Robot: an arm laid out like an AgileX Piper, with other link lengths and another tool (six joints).
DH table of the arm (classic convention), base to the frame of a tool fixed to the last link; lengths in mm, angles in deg. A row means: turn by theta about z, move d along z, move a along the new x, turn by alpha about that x. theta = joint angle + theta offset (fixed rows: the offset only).
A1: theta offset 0; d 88.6; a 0; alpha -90
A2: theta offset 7.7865; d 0; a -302.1; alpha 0
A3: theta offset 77.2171; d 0; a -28.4; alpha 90
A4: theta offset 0; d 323.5; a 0; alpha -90
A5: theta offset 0; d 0; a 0; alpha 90
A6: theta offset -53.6; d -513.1; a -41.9; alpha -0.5
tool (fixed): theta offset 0; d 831.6; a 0; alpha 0
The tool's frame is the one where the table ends.
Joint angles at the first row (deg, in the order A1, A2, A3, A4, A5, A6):
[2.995, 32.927, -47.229, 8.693, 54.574, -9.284]
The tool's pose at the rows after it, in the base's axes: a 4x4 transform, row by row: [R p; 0 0 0 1], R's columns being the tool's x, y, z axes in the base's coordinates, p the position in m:
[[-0.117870, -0.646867, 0.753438, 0.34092], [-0.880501, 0.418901, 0.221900, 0.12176], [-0.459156, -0.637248, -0.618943, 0.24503], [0, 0, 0, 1]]
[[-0.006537, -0.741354, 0.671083, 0.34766], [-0.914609, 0.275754, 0.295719, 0.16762], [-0.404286, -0.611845, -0.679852, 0.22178], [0, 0, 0, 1]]
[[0.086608, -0.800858, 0.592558, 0.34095], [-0.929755, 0.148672, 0.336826, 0.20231], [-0.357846, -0.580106, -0.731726, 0.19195], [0, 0, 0, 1]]
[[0.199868, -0.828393, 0.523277, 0.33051], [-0.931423, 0.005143, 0.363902, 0.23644], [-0.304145, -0.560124, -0.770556, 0.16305], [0, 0, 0, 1]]
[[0.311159, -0.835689, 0.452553, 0.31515], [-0.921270, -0.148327, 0.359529, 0.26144], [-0.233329, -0.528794, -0.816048, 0.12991], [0, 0, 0, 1]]
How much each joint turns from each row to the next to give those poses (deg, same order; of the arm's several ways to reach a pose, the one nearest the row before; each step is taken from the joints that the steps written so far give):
[4.102, 6.757, -3.099, 0.022, -0.444, -2.217]
[6.795, 7.874, -2.760, 0.001, -0.475, -3.339]
[5.271, 4.878, -0.307, -0.101, -0.339, -2.694]
[5.689, 4.536, 0.001, -0.800, -1.278, -2.848]
[5.278, 4.412, -0.001, -1.869, -0.382, -2.684]

